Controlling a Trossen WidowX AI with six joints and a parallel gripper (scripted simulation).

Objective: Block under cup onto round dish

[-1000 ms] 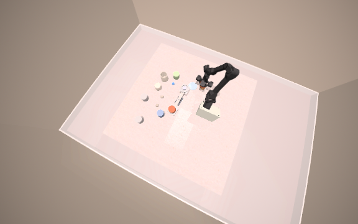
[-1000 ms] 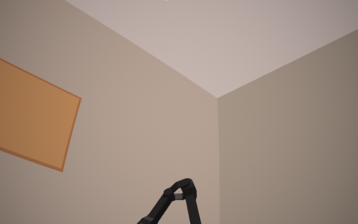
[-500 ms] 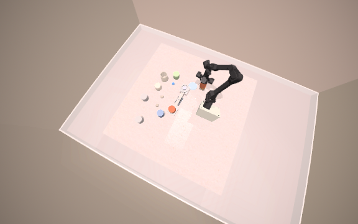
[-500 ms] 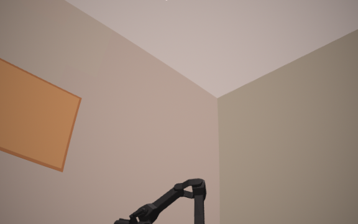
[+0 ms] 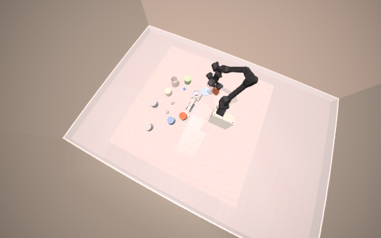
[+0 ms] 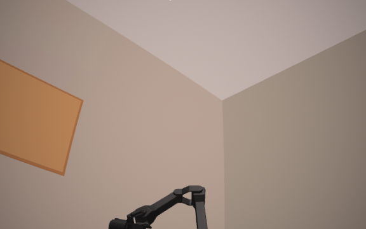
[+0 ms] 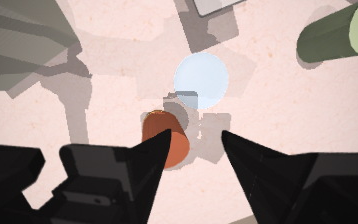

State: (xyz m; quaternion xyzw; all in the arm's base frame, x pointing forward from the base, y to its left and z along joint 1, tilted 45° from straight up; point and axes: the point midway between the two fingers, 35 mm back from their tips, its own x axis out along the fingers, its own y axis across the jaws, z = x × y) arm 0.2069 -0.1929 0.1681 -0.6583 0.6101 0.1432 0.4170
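The grey block lies 90 mm ahead of my gripper tip, 160 mm to the left of it and 10 mm below it. From my gripper tip the other things lie so: blue disc: 250 mm ahead, 140 mm to the left, 100 mm below; then green cup: 260 mm ahead, 30 mm to the left, 60 mm below; then pale blue round dish: 40 mm ahead, 40 mm to the left, 100 mm below.
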